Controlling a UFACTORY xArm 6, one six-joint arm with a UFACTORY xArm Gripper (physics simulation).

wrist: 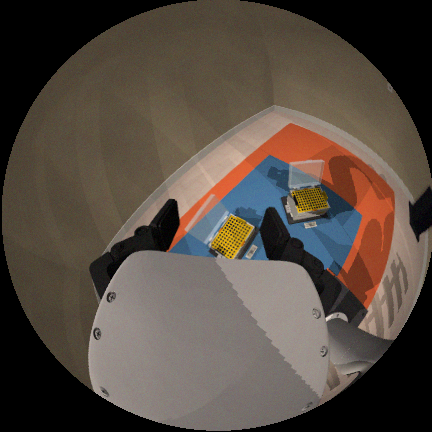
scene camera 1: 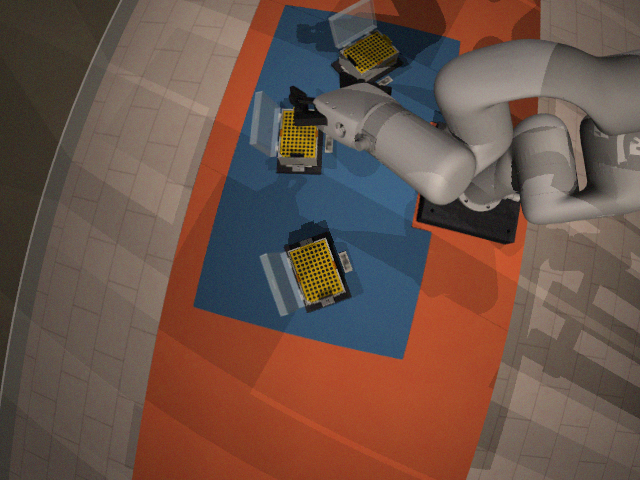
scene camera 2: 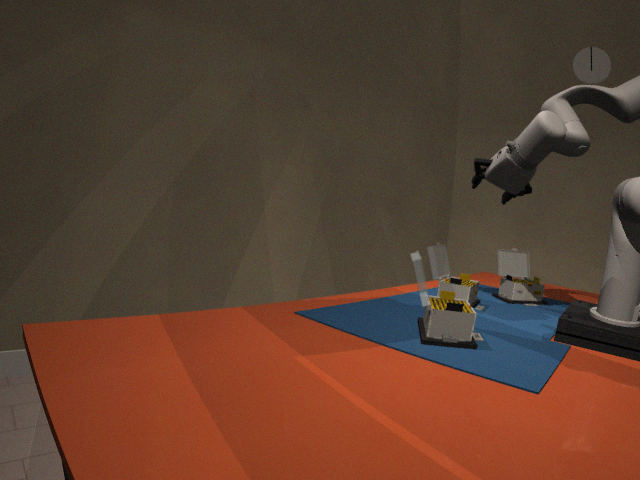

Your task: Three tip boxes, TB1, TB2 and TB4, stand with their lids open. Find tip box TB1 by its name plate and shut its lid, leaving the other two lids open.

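Places are measured from the arm's base along level axes (x right, y ahead, z up), in millimetres.
Where they show: gripper, fingertip midpoint: (wrist: pixel 220 214) (scene camera 1: pixel 317 86) (scene camera 2: pixel 488 192); arm's base, link origin: (wrist: pixel 328 330) (scene camera 1: pixel 478 184) (scene camera 2: pixel 614 318).
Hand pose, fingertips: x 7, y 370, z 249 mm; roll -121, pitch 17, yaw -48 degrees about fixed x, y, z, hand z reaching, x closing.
Note:
Each offset is from my fingertips to the top centre of the thing. "spot": to the spot under its first point. Level surfaces: height alone.
Three white tip boxes with yellow racks stand with clear lids raised; the name plates are too small to read, so I cannot tell which is TB1. The near box {dz -234, dx -273, dy -66 mm} (scene camera 1: pixel 316 271) (scene camera 2: pixel 449 324) has its lid {dz -146, dx -316, dy +0 mm} (scene camera 1: pixel 281 284) (scene camera 2: pixel 419 279) up. The middle box {dz -225, dx +9, dy +53 mm} (scene camera 1: pixel 298 139) (scene camera 2: pixel 459 290) (wrist: pixel 233 237) has its lid {spot: dz -202, dx -1, dy +124 mm} (scene camera 1: pixel 264 124) (scene camera 2: pixel 438 261) (wrist: pixel 206 220) up. The far box {dz -225, dx +264, dy -59 mm} (scene camera 1: pixel 369 51) (scene camera 2: pixel 521 290) (wrist: pixel 310 201) has its lid (scene camera 1: pixel 353 24) (scene camera 2: pixel 513 264) (wrist: pixel 306 174) up. My gripper (scene camera 1: pixel 319 85) (scene camera 2: pixel 490 191) (wrist: pixel 220 214) is open and empty, high above the boxes, hiding part of the middle box in scene camera 1.
The boxes stand on a blue mat {dz -300 mm} (scene camera 1: pixel 242 217) (scene camera 2: pixel 361 317) (wrist: pixel 270 172) on an orange table {dz -303 mm} (scene camera 1: pixel 310 413) (scene camera 2: pixel 155 392) (wrist: pixel 295 137). Small name plates (scene camera 1: pixel 345 261) (wrist: pixel 251 251) lie beside the boxes. The black arm base (scene camera 1: pixel 465 222) (scene camera 2: pixel 584 330) stands at the mat's right edge.

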